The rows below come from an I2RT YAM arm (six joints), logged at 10 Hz.
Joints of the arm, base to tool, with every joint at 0 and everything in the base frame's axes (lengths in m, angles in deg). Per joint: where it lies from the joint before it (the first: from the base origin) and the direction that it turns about. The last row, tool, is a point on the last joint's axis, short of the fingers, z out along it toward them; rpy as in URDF.
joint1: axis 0 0 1 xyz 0.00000 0.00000 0.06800
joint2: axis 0 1 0 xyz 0.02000 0.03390 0.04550
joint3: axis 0 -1 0 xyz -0.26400 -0.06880 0.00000
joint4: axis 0 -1 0 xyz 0.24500 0.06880 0.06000
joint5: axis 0 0 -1 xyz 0.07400 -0.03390 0.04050
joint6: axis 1 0 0 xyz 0.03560 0.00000 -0.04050
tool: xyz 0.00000 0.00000 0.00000 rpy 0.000 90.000 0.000
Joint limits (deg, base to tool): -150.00..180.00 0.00..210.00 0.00..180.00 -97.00..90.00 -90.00..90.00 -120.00..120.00
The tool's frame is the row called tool.
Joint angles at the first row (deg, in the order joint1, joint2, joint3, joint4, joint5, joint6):
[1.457 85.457 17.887 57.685 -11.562 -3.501]
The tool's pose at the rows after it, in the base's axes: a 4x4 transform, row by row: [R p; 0 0 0 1], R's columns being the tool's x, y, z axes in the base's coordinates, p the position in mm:
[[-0.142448 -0.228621 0.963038 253.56], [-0.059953 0.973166 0.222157 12.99], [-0.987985 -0.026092 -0.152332 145.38], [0 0 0 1]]
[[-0.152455 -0.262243 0.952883 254.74], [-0.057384 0.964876 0.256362 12.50], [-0.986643 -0.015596 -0.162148 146.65], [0 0 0 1]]
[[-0.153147 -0.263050 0.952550 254.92], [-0.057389 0.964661 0.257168 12.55], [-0.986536 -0.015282 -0.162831 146.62], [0 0 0 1]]
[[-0.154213 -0.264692 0.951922 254.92], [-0.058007 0.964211 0.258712 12.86], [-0.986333 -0.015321 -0.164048 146.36], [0 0 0 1]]
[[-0.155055 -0.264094 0.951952 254.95], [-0.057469 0.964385 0.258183 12.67], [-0.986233 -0.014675 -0.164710 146.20], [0 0 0 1]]
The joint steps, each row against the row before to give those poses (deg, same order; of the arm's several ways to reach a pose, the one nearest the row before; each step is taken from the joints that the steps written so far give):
[-0.130 3.360 -1.360 5.661 0.037 0.187]
[-0.452 -0.525 0.565 -1.765 -2.466 0.062]
[0.005 0.029 0.047 -0.062 -0.044 0.000]
[0.066 0.053 -0.001 -0.019 -0.026 -0.025]
[-0.044 0.038 0.000 -0.002 -0.013 0.025]

